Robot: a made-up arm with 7 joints. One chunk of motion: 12 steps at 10 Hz.
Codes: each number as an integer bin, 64 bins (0 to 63) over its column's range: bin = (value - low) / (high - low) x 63, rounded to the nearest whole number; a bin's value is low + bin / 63 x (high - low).
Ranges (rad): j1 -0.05..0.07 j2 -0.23..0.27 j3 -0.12..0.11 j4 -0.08..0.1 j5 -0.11..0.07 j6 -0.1..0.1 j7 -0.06..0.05
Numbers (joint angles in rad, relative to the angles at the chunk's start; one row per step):
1: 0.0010 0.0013 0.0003 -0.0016 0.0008 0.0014 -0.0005
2: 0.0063 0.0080 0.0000 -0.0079 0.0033 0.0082 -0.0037
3: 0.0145 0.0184 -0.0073 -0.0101 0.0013 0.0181 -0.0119
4: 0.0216 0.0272 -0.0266 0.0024 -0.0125 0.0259 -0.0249
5: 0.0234 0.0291 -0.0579 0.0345 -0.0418 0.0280 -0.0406
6: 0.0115 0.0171 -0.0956 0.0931 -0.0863 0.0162 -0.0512
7: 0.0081 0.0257 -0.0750 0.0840 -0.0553 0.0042 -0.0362
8: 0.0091 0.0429 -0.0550 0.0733 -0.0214 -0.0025 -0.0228
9: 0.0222 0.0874 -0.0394 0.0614 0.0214 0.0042 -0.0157
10: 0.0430 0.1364 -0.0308 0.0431 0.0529 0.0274 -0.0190
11: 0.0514 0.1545 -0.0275 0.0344 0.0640 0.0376 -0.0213
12: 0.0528 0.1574 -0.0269 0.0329 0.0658 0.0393 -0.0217
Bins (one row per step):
1: 27 29 33 27 39 32 34
2: 30 30 33 25 40 34 32
3: 34 31 31 24 39 37 28
4: 38 32 26 29 34 40 20
5: 39 33 17 40 24 40 11
6: 32 31 7 61 8 37 5
7: 31 32 12 57 19 33 14
8: 31 34 18 54 31 31 21
9: 38 40 22 49 46 33 25
10: 49 46 24 43 57 40 23
11: 53 48 25 40 61 43 22
12: 54 49 26 40 62 44 22

